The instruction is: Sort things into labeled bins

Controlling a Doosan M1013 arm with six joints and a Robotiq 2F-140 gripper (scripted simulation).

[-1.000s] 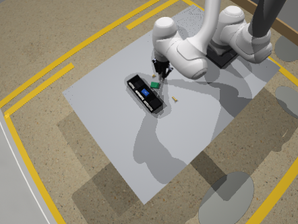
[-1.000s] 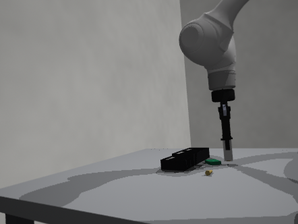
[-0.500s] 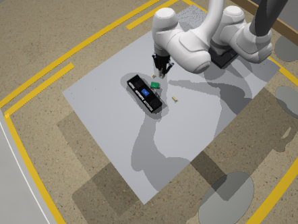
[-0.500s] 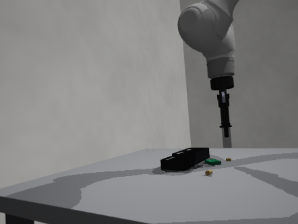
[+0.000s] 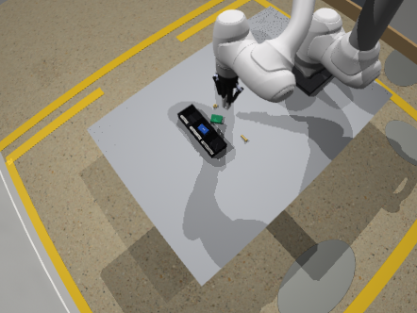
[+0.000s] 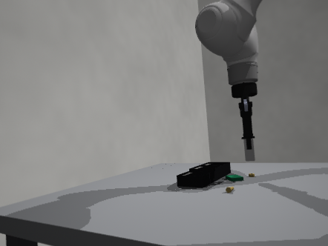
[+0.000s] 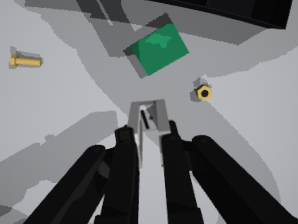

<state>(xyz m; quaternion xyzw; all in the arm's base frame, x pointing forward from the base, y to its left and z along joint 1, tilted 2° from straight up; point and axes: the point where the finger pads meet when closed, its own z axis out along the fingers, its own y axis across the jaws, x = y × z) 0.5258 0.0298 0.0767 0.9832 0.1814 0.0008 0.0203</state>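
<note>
My gripper is now 9 cm above the flat green board and 5 cm short of it. From my hand the other things lie so: small white piece: 3 cm below; brass nut: 9 cm below, 6 cm to the right, 2 cm ahead; blue battery: 14 cm ahead, 8 cm below, 1 cm to the left.
</note>
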